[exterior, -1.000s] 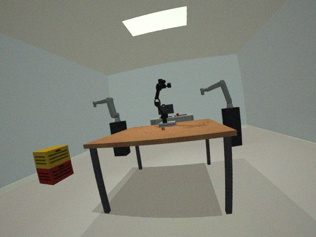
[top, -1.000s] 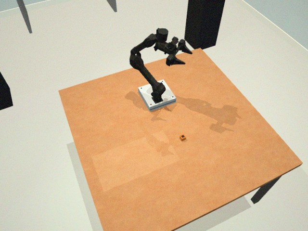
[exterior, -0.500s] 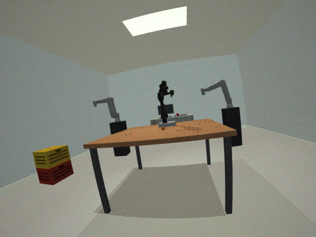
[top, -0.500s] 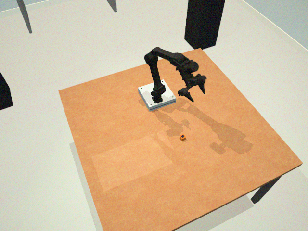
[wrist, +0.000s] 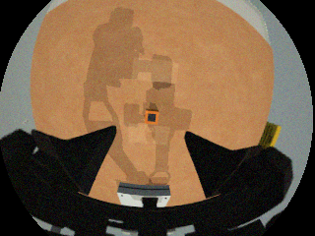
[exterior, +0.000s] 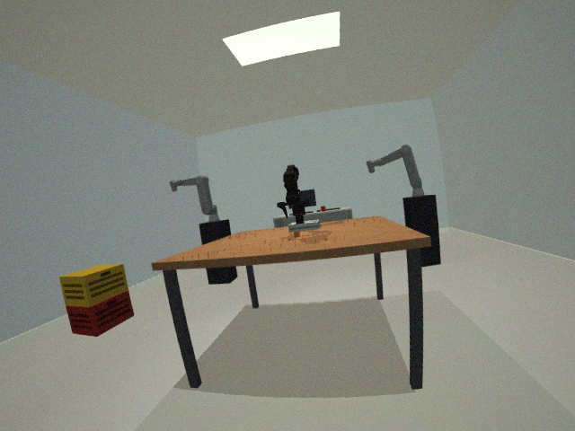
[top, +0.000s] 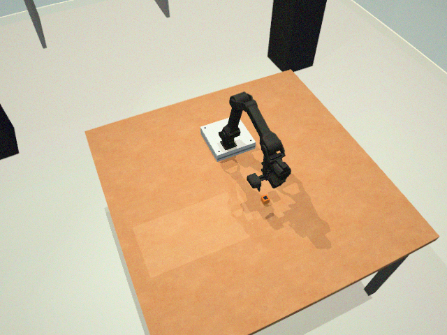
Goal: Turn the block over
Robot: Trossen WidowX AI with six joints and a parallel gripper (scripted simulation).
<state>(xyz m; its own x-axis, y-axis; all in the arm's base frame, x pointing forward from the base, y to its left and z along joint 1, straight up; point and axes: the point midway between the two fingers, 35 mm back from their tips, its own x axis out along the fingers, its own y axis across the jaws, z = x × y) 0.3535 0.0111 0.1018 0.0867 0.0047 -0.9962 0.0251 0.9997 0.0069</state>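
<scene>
The block is 10 cm below my gripper tip.
</scene>
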